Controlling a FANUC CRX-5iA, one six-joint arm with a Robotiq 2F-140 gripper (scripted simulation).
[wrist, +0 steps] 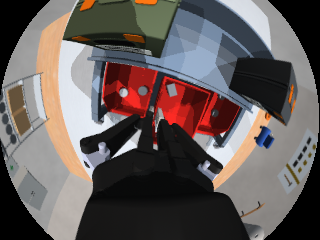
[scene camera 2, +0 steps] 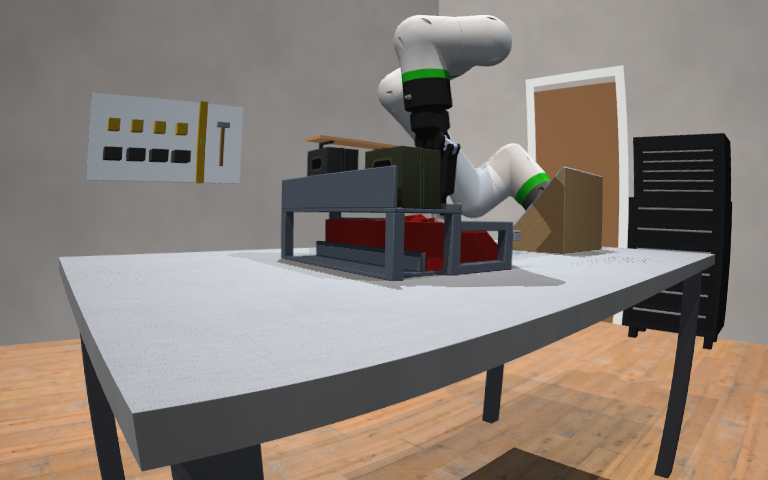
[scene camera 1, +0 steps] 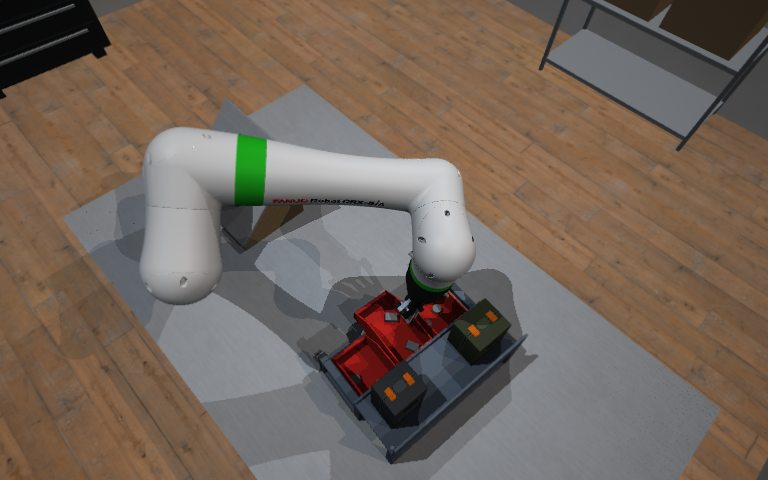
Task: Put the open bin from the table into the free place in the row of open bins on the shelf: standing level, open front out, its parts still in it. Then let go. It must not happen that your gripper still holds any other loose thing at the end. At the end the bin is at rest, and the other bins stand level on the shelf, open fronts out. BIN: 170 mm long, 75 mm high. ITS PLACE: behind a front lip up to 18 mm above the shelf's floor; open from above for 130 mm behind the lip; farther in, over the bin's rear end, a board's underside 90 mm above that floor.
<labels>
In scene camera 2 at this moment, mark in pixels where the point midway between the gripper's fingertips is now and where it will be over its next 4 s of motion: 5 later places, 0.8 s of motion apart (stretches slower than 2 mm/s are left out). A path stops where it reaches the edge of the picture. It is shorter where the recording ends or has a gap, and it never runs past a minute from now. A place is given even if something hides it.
My gripper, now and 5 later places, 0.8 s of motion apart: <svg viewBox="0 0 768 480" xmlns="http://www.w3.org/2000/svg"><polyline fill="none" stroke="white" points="439,232 439,225 439,206 440,188 440,181 444,181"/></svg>
</labels>
